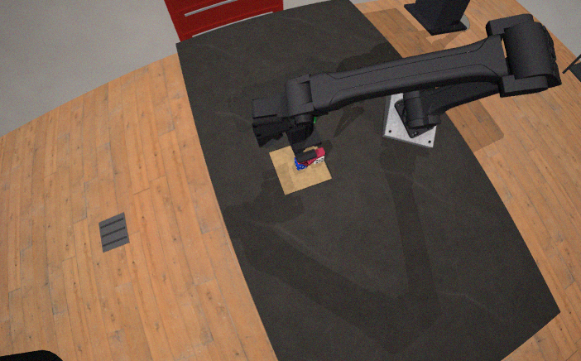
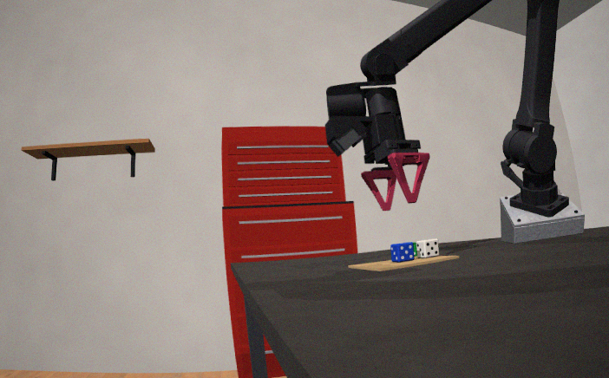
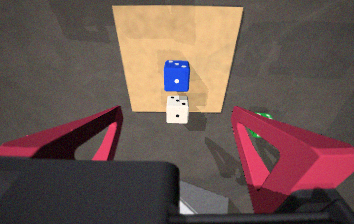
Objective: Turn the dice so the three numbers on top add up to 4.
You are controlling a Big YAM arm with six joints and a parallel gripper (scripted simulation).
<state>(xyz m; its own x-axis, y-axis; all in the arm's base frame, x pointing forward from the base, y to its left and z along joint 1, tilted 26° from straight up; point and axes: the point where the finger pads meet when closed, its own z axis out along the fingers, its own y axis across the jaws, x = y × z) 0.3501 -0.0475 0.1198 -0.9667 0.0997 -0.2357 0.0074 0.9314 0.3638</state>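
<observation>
The green die is 90 mm behind my hand, 140 mm to the right of it and 90 mm below it. Also, from my hand: blue die (80 mm below); white die (50 mm behind, 80 mm below); tan mat (100 mm below).
</observation>
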